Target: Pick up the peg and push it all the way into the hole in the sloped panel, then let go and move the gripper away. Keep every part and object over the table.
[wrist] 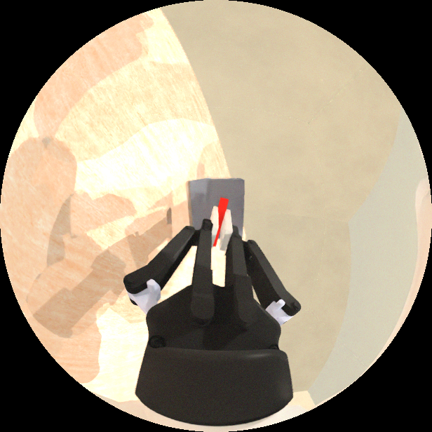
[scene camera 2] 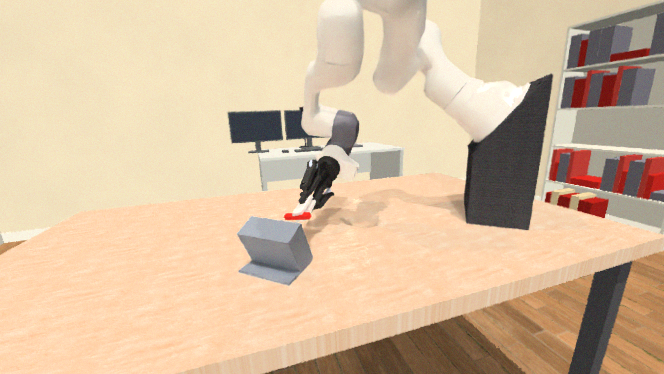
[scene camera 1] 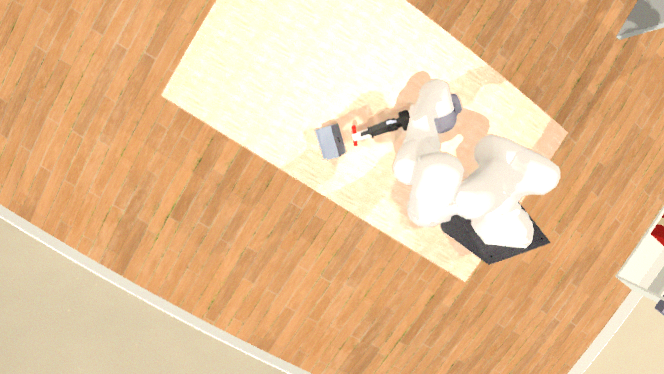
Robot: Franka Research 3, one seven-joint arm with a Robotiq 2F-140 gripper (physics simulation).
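The red peg (scene camera 1: pixel 354 128) (scene camera 2: pixel 297 216) (wrist: pixel 223 204) is held between the white fingertips of my gripper (scene camera 1: pixel 357 136) (scene camera 2: pixel 302 210) (wrist: pixel 219 216), which is shut on it. The peg lies nearly level and crosswise to the fingers, above the table. The grey block with the sloped panel (scene camera 1: pixel 329 142) (scene camera 2: pixel 272 246) (wrist: pixel 235 192) stands on the table. In scene camera 1 the peg is just right of the block, with a gap between them, and a small dark hole (scene camera 1: pixel 338 140) shows on the block's gripper-side face. In the wrist view the peg and fingers cover part of the block, and the hole cannot be made out.
The wooden table (scene camera 1: pixel 250 75) (scene camera 2: pixel 150 290) bears the block; its edge runs below the block in scene camera 1. The arm's black pedestal (scene camera 1: pixel 470 240) (scene camera 2: pixel 500 185) stands at the right. A desk (scene camera 2: pixel 380 150) with monitors and a bookshelf (scene camera 2: pixel 605 149) are behind the table.
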